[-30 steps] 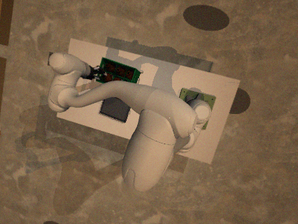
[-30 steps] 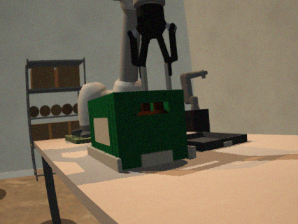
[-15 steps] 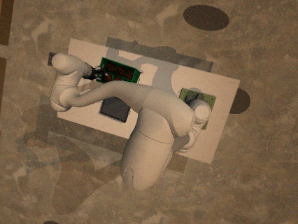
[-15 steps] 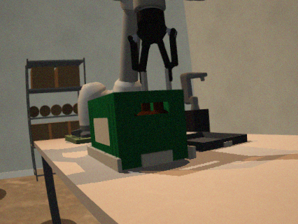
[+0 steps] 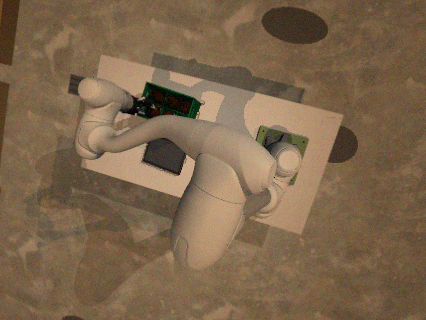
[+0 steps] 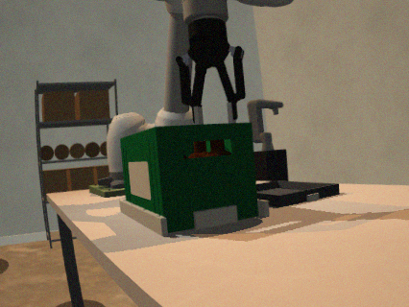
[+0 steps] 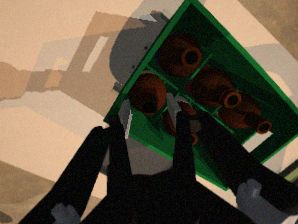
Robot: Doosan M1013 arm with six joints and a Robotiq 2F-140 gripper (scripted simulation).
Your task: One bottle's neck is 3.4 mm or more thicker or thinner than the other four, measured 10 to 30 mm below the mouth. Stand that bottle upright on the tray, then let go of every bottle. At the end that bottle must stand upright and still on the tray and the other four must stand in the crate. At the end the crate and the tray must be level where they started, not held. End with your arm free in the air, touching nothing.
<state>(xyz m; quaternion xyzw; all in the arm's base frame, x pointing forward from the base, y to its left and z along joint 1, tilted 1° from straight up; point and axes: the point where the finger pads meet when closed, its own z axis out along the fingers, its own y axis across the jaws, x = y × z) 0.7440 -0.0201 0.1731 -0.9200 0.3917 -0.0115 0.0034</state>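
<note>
My gripper is now 100 mm above the green crate, 90 mm past it and 40 mm to the left of it. Also, from my hand: brown bottle: 100 mm behind, 90 mm below, 80 mm to the right; then dark tray: 230 mm to the left, 170 mm below, 110 mm behind.
</note>
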